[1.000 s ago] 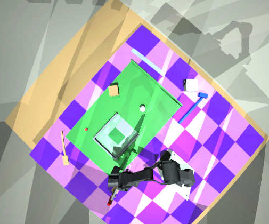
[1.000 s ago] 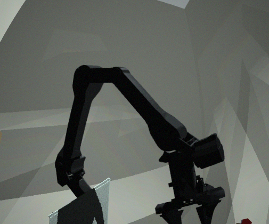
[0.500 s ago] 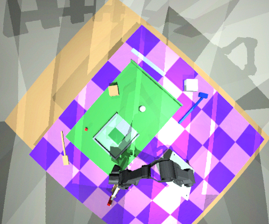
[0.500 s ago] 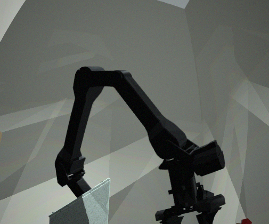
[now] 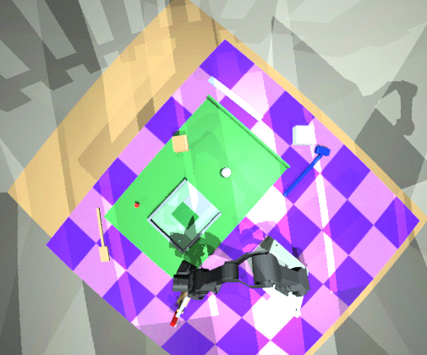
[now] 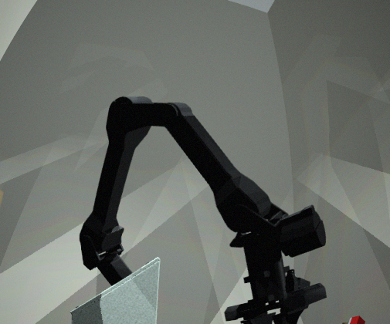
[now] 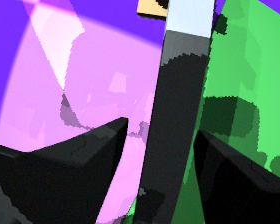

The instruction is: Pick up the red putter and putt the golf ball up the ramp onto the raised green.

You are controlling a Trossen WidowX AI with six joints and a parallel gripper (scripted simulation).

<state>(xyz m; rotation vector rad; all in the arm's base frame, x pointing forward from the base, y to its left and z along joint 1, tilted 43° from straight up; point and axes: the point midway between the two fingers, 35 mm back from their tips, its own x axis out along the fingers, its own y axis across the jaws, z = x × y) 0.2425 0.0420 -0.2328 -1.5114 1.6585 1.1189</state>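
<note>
My gripper tip is now 2 cm past the red putter, 11 cm to the right of it and 3 cm below it. Also, from my gripper tip: white golf ball: 15 cm ahead, 43 cm to the right, 1 cm below; red marker: 40 cm ahead, 9 cm to the right, 2 cm below; green mat: 22 cm ahead, 28 cm to the right, 3 cm below.
</note>
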